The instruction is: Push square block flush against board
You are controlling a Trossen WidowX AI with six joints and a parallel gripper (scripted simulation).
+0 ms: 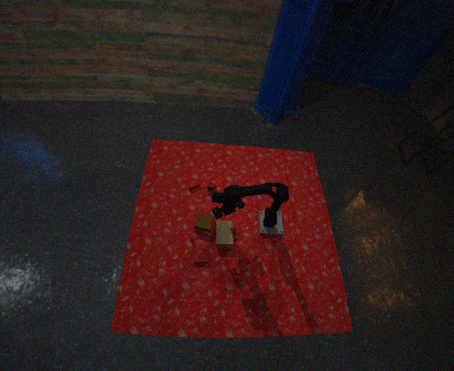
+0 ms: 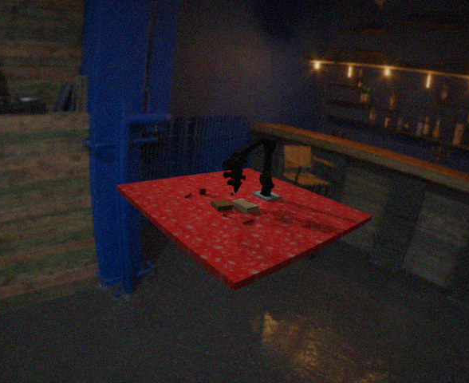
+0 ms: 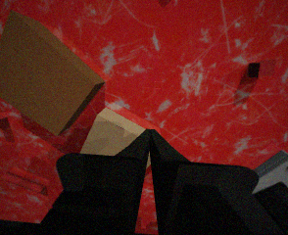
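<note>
My gripper tip is now 10 mm past the tan board, 100 mm to the right of it and 50 mm above it. From my gripper tip the other things lie so: brown square block (130 mm ahead, 60 mm to the left, 50 mm below).
</note>
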